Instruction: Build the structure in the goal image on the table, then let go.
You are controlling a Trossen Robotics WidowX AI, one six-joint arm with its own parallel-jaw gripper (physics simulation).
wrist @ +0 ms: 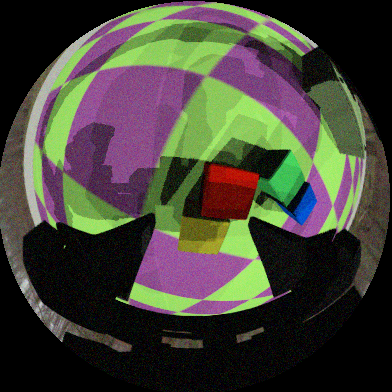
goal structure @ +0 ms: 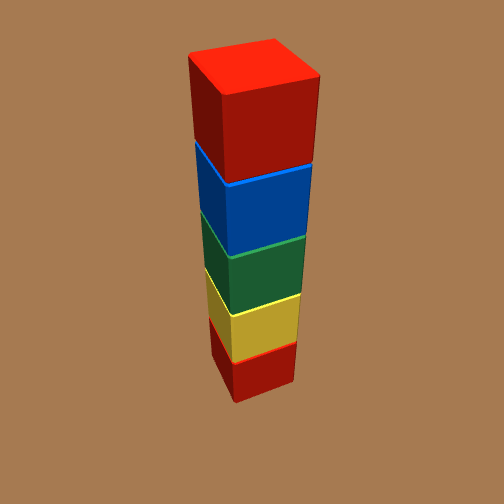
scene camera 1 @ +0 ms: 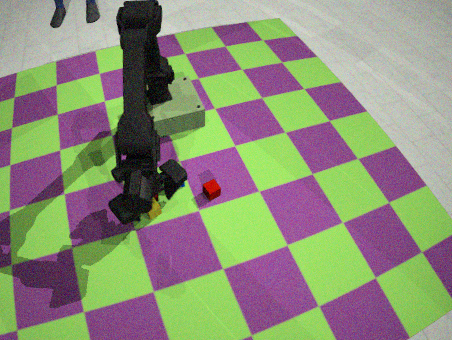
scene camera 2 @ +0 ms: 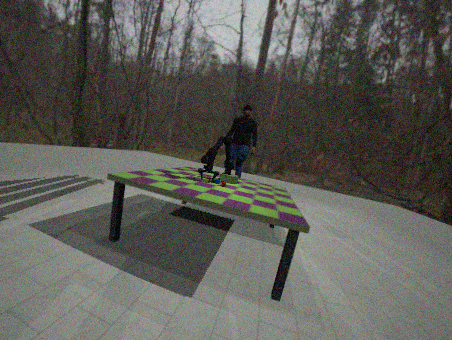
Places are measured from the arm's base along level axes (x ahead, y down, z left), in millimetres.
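Where they show: gripper, fingertip midpoint: (wrist: 203, 220) (scene camera 1: 153, 209) (scene camera 2: 206, 181); arm's base at its link origin: (scene camera 1: 159, 95) (scene camera 2: 227, 173).
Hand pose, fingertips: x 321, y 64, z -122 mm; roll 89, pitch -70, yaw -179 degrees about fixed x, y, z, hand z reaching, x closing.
Things, the pixels of their top centre, and the offset from my fingertips.
- yellow cube at its top centre: (wrist: 202, 238) (scene camera 1: 151, 204) dy -24, dx +1, dz -3 mm
- green cube at its top centre: (wrist: 290, 179) dy -24, dx -65, dz +41 mm
- blue cube at its top centre: (wrist: 306, 205) dy -24, dx -58, dz +84 mm
My gripper (scene camera 1: 149, 196) (wrist: 203, 220) is open and low over the table, with nothing between its fingers. A red cube (wrist: 230, 195) lies just beyond the fingertips in the wrist view, nearer the right finger; scene camera 1 shows a sliver of it. A yellow cube (scene camera 1: 155, 209) (wrist: 200, 237) sits beside it, in the gap between the fingertips in the wrist view. A green cube (wrist: 286, 176) and a blue cube (wrist: 305, 205) sit together beyond the right finger; the arm hides the green one in scene camera 1. Another red cube (scene camera 1: 212, 189) (scene camera 2: 223, 184) stands apart to the right.
The grey-green base block (scene camera 1: 187, 120) (wrist: 337, 107) of the arm stands behind the cubes. The table (scene camera 1: 182, 245) (scene camera 2: 255, 216) has a green and purple checkered top. A person (scene camera 2: 243, 132) stands behind it. Arm shadows fall across the left part.
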